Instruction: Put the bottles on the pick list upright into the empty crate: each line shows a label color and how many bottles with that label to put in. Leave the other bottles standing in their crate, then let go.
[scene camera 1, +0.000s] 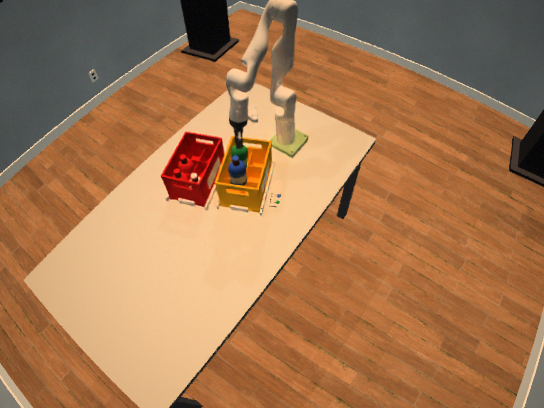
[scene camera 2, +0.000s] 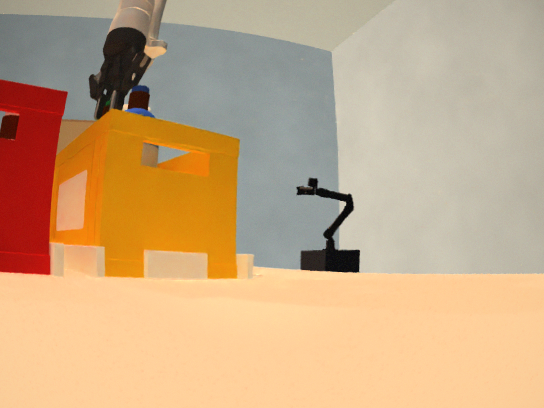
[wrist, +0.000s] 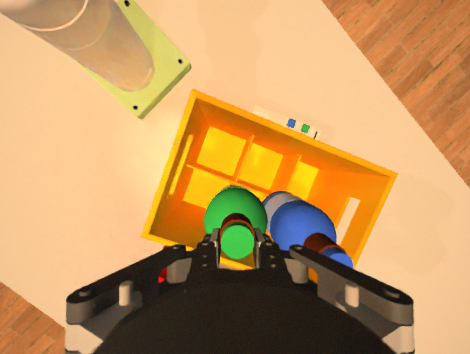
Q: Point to a green bottle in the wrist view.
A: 236, 210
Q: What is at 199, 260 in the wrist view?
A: My gripper.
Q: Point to a blue bottle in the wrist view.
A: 291, 220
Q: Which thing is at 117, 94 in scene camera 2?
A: My gripper.
